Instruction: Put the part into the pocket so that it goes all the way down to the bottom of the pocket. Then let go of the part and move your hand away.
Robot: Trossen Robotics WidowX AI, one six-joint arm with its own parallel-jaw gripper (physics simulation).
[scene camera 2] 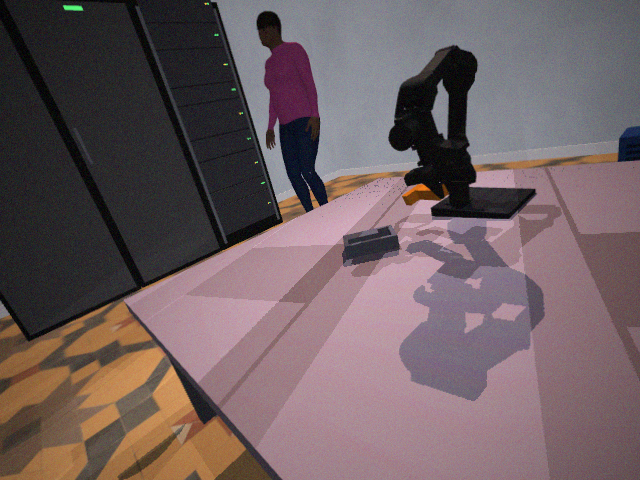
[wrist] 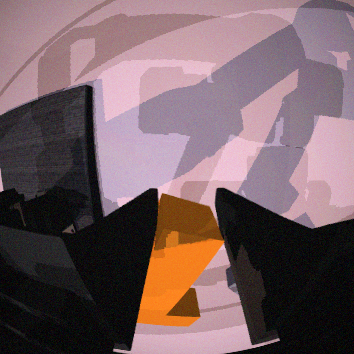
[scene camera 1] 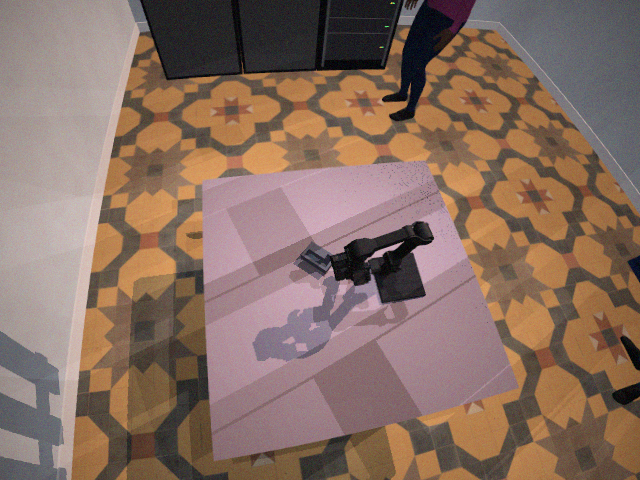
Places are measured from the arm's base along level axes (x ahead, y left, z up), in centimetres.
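Pixels of known places: gripper, fingertip midpoint: [scene camera 2: 445, 195] [wrist: 186, 195]; arm's base, origin of the base link: [scene camera 2: 459, 201] [wrist: 54, 211] [scene camera 1: 388, 267].
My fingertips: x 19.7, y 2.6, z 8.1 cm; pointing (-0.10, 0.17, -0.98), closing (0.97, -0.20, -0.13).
Observation:
For each thing: its top centre in the pictures, then the offset to it from my fingertips. Level surfaces: height alone.
- orange part, middle of its top: [wrist: 172, 310] [scene camera 2: 422, 185] dx -1.7, dy -6.1, dz +2.7 cm
- grey block with the pocket, middle of its top: [scene camera 2: 368, 235] [scene camera 1: 318, 255] dx +9.5, dy -18.4, dz -6.9 cm
- pink table, its level: dz -10.5 cm
The orange part [scene camera 2: 421, 194] [wrist: 175, 270] is between the fingers of my gripper [scene camera 2: 435, 187] [wrist: 186, 195], which is shut on it. The part is held above the table; in the wrist view it slants between the two black fingers, with a notch near its lower end. The part does not show in scene camera 1, where the gripper [scene camera 1: 338, 266] hides it. The grey block with the pocket [scene camera 1: 319, 264] [scene camera 2: 371, 251] stands on the table, its slot facing up. The gripper and part are to one side of it, on the arm base's side. A sliver of grey shows by the right finger in the wrist view.
The arm's black base plate [scene camera 1: 400, 284] [scene camera 2: 483, 202] [wrist: 50, 130] lies on the pink table [scene camera 1: 248, 408] [scene camera 2: 361, 413], close behind the gripper. Arm shadows fall across the table. A person [scene camera 1: 421, 51] [scene camera 2: 292, 87] stands on the floor near dark server cabinets [scene camera 1: 279, 36] [scene camera 2: 98, 129].

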